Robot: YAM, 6 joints.
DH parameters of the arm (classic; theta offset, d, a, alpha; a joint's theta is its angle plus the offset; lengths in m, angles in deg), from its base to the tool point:
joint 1: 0 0.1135 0.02 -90
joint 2: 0 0 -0.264 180
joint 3: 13.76 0 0.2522 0
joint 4: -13.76 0 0.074 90
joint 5: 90 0 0 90
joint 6: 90 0.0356 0 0
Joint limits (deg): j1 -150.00..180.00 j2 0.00..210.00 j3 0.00..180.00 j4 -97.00..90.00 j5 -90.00..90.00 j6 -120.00..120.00
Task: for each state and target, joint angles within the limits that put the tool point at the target. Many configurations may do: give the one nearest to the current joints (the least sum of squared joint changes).
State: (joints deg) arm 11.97 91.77 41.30 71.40 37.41 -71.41
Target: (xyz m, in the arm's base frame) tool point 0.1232 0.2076 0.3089
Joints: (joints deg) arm 63.89 70.84 29.68 77.84 32.76 -71.41
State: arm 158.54 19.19 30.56 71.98 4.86 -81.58
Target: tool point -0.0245 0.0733 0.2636
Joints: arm 119.61 13.24 0.00 68.48 24.77 -81.58
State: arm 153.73 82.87 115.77 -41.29 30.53 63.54
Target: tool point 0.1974 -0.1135 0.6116
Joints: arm 145.52 40.82 139.49 -36.62 30.70 63.54
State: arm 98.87 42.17 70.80 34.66 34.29 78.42
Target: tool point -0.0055 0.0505 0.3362
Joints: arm 115.07 3.92 21.69 25.81 27.47 78.42
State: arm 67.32 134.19 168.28 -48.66 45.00 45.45
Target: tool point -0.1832 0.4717 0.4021
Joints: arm 113.96 139.13 164.53 -51.09 42.70 45.45
